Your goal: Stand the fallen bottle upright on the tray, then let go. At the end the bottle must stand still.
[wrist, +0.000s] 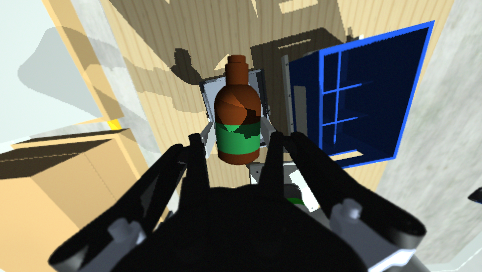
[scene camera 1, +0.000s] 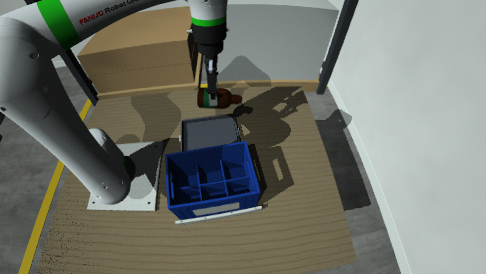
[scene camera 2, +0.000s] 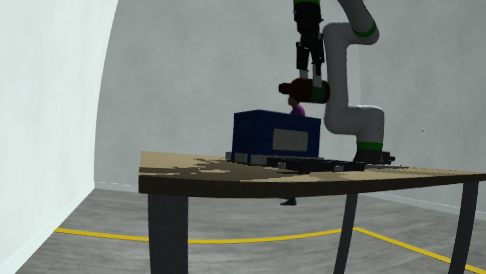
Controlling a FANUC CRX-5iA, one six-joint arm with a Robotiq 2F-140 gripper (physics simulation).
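Places are measured from the arm's base along level axes (x ahead, y left, z up), in centimetres.
Pixels of known places: gripper, fingertip midpoint: (wrist: pixel 237 127) (scene camera 1: pixel 213 96) (scene camera 2: pixel 310 88); arm's base, origin of the base link: (wrist: pixel 285 195) (scene camera 2: pixel 368 163).
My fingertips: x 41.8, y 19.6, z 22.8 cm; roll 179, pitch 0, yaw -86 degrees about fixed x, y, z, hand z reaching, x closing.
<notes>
For each thing: its middle in the pictures, then the offset to it from my fingertips.
- brown bottle with a green label, body centre: (wrist: pixel 237 112) (scene camera 2: pixel 303 90) (scene camera 1: pixel 220 98) dx +2.2, dy -0.1, dz -0.8 cm
- grey tray, body centre: (scene camera 2: pixel 317 164) (wrist: pixel 239 116) (scene camera 1: pixel 209 134) dx -3.9, dy -0.2, dz -22.5 cm
- blue crate with compartments, body centre: (wrist: pixel 335 106) (scene camera 1: pixel 212 183) (scene camera 2: pixel 276 139) dx -0.3, dy -26.4, dz -15.0 cm
A brown bottle with a green label (scene camera 1: pixel 224 99) (scene camera 2: pixel 300 90) (wrist: pixel 238 107) hangs in the air, lying nearly level, well above the table. In scene camera 1 its neck points right; in scene camera 2 it points left. My gripper (scene camera 1: pixel 213 100) (scene camera 2: pixel 310 80) (wrist: pixel 237 127) points down and is shut on the bottle, one finger on each side at the label. The grey tray (scene camera 1: pixel 210 132) (wrist: pixel 215 90) with a dark rim lies flat on the table, lower than the bottle; the bottle covers part of it in the wrist view.
A blue crate with compartments (scene camera 1: pixel 212 200) (scene camera 2: pixel 250 135) (wrist: pixel 305 102) stands beside the tray. The arm's white base plate (scene camera 1: pixel 102 204) is left of the crate in scene camera 1. Cardboard boxes (scene camera 1: pixel 142 62) (wrist: pixel 65 185) stand beyond the table's far edge. A person (scene camera 2: pixel 298 110) is partly hidden behind the crate.
</notes>
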